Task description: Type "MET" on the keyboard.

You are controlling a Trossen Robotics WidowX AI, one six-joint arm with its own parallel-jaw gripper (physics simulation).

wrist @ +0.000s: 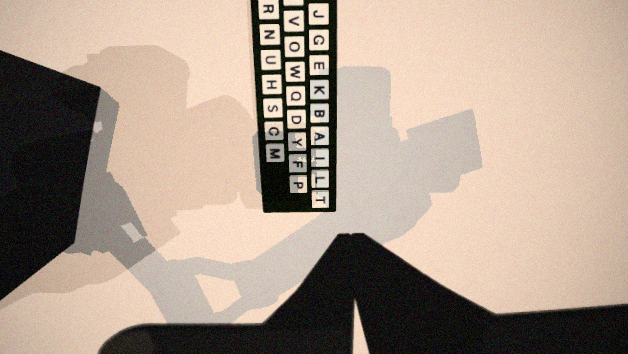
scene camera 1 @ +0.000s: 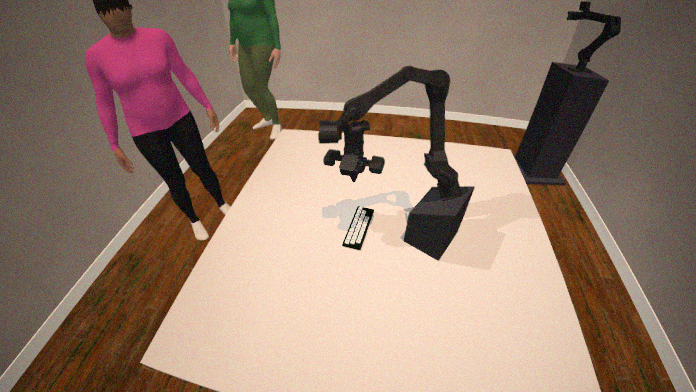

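Pixels of known places: gripper, fingertip midpoint: (wrist: 350, 246) (scene camera 1: 354, 181); arm's base, link origin: (scene camera 1: 451, 193).
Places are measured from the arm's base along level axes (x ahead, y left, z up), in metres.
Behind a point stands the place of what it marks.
Observation:
A black keyboard (scene camera 1: 358, 228) @[x 0.303, y 0.002, z -0.179 m] (wrist: 300, 197) @[x 0.281, y -0.097, z -0.185 m] with white letter keys lies flat on the white mat. In the wrist view its upper end is cut off by the frame. The M key (wrist: 274, 153) @[x 0.272, y -0.052, z -0.180 m] is at the lower left end of its column, the E key (wrist: 319, 65) @[x 0.327, y 0.007, z -0.180 m] is higher in the right column, and the T key (wrist: 320, 199) @[x 0.299, y -0.102, z -0.180 m] is at the bottom right corner. My gripper (scene camera 1: 354, 179) @[x 0.319, y -0.049, z 0.001 m] (wrist: 350, 246) @[x 0.319, y -0.049, z 0.001 m] is shut and empty, pointing down above the mat. In the wrist view its tips show below and a little right of the T key, apart from the keyboard.
The white mat (scene camera 1: 350, 320) @[x 0.316, y 0.343, z -0.197 m] lies on a wooden floor (scene camera 1: 115, 285). My arm's dark base (scene camera 1: 435, 220) @[x 0.067, y 0.097, z -0.023 m] (wrist: 40, 165) @[x 0.106, y -0.003, z -0.134 m] stands beside the keyboard. A person in pink (scene camera 1: 145, 80) and one in green (scene camera 1: 253, 25) stand at the left and back. A dark pedestal (scene camera 1: 560, 120) carries another arm (scene camera 1: 602, 37).

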